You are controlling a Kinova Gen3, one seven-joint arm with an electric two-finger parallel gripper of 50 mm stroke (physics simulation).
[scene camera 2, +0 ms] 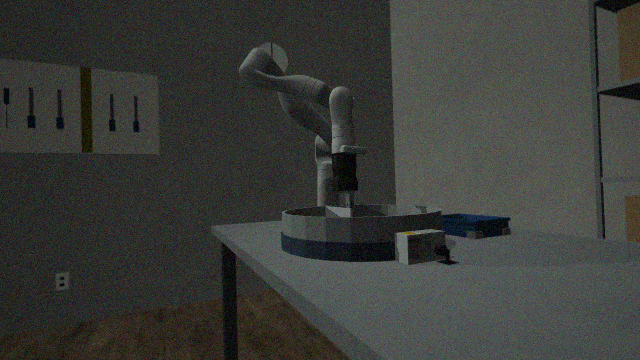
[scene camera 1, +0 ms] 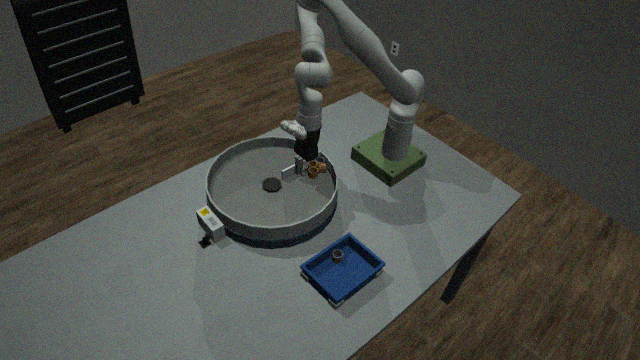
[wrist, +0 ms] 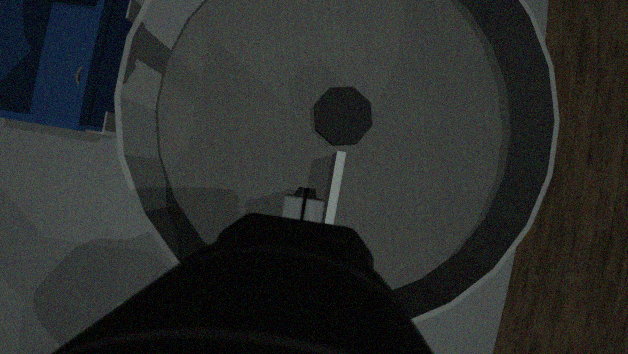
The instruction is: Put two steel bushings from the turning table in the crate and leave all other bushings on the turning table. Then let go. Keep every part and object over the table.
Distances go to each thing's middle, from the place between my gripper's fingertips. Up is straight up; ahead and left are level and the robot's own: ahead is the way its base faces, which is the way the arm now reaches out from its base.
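Labels:
The blue crate [scene camera 1: 337,282] is 50 mm lower than my hand. It is also 90 mm forward of my hand, and 360 mm to the left of it.

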